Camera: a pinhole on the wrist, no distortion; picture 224 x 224 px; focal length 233.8 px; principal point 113.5 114.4 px. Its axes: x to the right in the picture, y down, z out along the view. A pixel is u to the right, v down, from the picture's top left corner.
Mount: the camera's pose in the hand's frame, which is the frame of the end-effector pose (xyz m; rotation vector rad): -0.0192 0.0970 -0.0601 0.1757 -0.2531 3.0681
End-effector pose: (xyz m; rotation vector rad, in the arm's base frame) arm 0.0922 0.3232 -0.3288 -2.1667 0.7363 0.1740
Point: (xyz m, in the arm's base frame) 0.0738 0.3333 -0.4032
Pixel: 85.2 155.6
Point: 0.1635 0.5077 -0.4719
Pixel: 101.0 172.0
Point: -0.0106 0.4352 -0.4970
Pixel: 199.3 60.6
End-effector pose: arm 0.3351 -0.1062 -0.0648 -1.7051 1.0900 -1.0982
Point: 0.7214 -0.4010 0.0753
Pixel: outside the picture
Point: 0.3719 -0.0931 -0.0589
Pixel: outside the picture
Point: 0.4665 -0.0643 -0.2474
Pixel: 175.3 47.2
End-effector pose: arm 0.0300 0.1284 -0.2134 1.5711 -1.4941 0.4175
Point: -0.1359 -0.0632 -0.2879
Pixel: 106.4 72.7
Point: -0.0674 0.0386 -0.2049
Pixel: 53.4 95.8
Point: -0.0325 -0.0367 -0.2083
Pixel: 20.5 133.9
